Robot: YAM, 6 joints.
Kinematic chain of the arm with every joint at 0, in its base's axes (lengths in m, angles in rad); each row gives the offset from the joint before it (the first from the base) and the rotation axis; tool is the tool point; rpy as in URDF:
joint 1: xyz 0 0 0.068 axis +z
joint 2: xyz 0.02 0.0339 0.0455 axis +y
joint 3: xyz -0.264 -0.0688 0 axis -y
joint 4: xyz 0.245 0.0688 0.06 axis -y
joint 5: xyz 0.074 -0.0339 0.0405 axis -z
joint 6: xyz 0.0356 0 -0.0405 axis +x
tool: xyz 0 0 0 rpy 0 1.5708 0
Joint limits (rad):
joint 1: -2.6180..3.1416
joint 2: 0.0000..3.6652
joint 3: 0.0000..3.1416
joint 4: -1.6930..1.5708
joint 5: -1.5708..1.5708
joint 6: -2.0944..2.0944
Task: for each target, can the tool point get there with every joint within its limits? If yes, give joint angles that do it. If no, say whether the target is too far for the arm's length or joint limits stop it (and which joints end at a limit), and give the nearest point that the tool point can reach.
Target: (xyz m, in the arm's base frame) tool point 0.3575 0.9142 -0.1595
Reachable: no: too far | nearest point 0.2265 0.5793 -0.0574 | short by 0.374 m
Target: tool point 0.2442 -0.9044 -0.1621
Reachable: no: too far | nearest point 0.1614 -0.5979 -0.0667 | short by 0.331 m
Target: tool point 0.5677 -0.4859 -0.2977
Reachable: no: too far | nearest point 0.4291 -0.3673 -0.1945 | short by 0.210 m
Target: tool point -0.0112 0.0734 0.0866
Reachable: yes | joints 1.3402 1.9433 0.3154 -1.2532 -0.8918 -0.2489
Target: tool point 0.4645 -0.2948 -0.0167
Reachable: yes | joints -0.5388 2.8107 2.0198 -0.1185 0.4266 0.2439
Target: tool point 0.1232 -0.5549 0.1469
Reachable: yes | joints -1.3048 2.7512 2.5708 -0.8276 0.8628 0.1970
